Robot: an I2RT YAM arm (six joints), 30 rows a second.
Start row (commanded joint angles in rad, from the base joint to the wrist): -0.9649, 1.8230, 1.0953, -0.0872, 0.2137, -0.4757
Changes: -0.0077, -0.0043, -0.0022, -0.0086, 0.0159, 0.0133; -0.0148, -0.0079, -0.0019, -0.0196, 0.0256, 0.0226; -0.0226, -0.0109, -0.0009, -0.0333, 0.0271, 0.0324; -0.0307, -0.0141, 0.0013, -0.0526, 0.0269, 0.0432; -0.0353, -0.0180, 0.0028, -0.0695, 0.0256, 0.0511; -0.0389, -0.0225, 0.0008, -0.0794, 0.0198, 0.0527; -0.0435, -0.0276, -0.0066, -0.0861, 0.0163, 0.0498; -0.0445, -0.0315, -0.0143, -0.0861, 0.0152, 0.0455; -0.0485, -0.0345, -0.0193, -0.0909, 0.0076, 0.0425; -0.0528, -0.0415, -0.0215, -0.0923, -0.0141, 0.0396; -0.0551, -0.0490, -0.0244, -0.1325, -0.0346, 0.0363; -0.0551, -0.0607, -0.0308, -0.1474, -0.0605, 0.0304; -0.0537, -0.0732, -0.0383, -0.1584, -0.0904, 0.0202
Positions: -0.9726, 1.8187, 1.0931, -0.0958, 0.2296, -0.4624; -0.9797, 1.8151, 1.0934, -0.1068, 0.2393, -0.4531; -0.9875, 1.8121, 1.0944, -0.1205, 0.2408, -0.4433; -0.9956, 1.8089, 1.0966, -0.1398, 0.2406, -0.4325; -1.0002, 1.8050, 1.0981, -0.1567, 0.2393, -0.4246; -1.0038, 1.8005, 1.0961, -0.1666, 0.2335, -0.4230; -1.0084, 1.7954, 1.0887, -0.1733, 0.2300, -0.4259; -1.0094, 1.7915, 1.0810, -0.1733, 0.2289, -0.4302; -1.0134, 1.7885, 1.0760, -0.1781, 0.2213, -0.4332; -1.0177, 1.7815, 1.0738, -0.1795, 0.1996, -0.4361; -1.0200, 1.7740, 1.0709, -0.2197, 0.1791, -0.4394; -1.0200, 1.7623, 1.0645, -0.2346, 0.1532, -0.4453; -1.0186, 1.7498, 1.0570, -0.2456, 0.1233, -0.4555
